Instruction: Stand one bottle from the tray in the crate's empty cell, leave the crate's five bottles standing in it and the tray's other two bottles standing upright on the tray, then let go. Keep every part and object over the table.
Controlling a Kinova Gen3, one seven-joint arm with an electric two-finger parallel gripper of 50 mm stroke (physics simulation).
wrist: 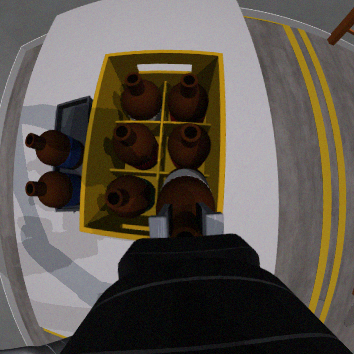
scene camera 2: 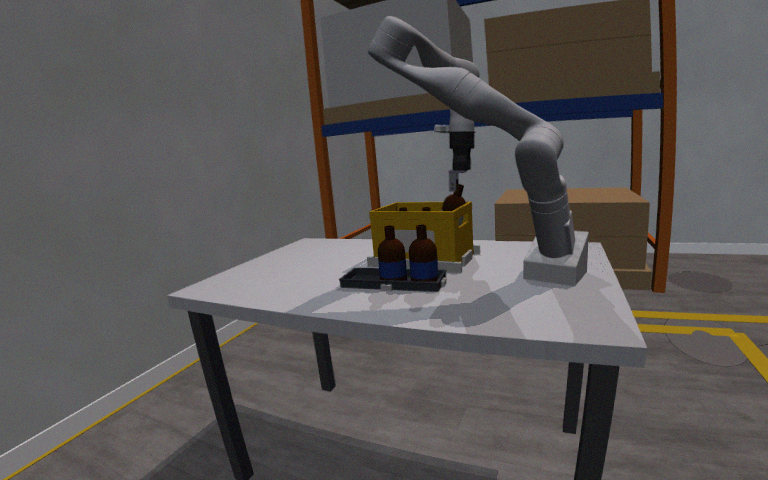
Labels:
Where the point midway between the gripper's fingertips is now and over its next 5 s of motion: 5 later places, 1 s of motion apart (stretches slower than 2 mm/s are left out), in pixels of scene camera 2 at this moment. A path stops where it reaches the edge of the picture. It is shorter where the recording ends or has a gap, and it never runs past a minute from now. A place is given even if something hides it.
My gripper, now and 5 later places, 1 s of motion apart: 453, 190; 453, 189; 446, 183; 463, 184; 471, 182; 467, 193

